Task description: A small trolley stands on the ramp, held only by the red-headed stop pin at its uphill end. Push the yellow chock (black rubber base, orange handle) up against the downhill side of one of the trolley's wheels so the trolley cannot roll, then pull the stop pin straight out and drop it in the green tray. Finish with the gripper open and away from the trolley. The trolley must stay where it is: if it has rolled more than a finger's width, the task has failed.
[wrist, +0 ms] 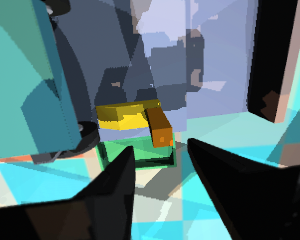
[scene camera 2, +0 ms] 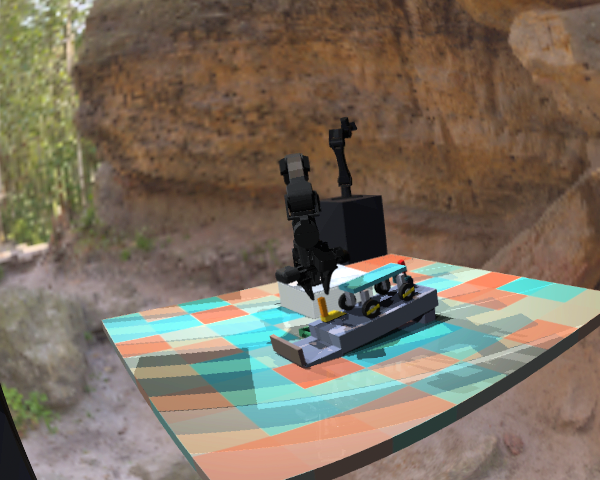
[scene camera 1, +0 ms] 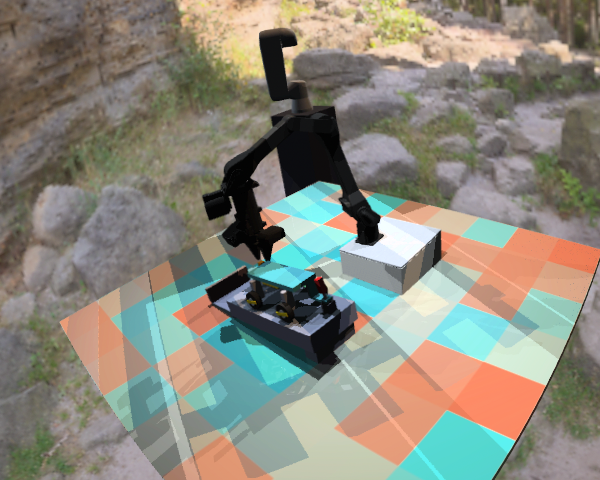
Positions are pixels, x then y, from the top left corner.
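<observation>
A trolley is visible to me in scene camera 1, in scene camera 2 and also in the wrist view [45, 123]. My gripper appears in those same views: in the wrist view, in scene camera 1, and in scene camera 2 [320, 297]. On the trolley, [scene camera 1: 290, 279] and [scene camera 2: 390, 269] are the same spot. For my gripper, too, [wrist: 244, 192] and [scene camera 1: 250, 242] are the same spot.
</observation>
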